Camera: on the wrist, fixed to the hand. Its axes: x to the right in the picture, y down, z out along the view.
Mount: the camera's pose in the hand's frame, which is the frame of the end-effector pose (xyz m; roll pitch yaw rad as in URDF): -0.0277 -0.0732 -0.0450 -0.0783 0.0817 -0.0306
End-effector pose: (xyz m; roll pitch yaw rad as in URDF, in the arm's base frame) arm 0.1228 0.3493 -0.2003 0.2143 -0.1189 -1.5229
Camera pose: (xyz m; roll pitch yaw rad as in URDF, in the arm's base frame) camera 0.0599 0.3668 -0.2627 0.1382 -0.0326 -1.5353
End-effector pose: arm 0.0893 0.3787 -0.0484 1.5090 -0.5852 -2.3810
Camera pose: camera 0.1035 0.3365 -0.1269 1.3818 -0.5477 -2.2877
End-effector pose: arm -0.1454 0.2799 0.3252 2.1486 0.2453 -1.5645
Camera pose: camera -0.0680 0.3162 0.2963 2.0919 0.2254 -1.4772
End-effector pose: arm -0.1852 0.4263 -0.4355 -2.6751 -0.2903 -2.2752
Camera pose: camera -0.1201 0.4332 -0.3734 -2.7488 -0.3770 -2.2854
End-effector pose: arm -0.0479 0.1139 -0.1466 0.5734 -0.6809 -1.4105
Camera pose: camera -0.0802 0.0811 -0.2243 0.4829 -0.5956 -1.3880
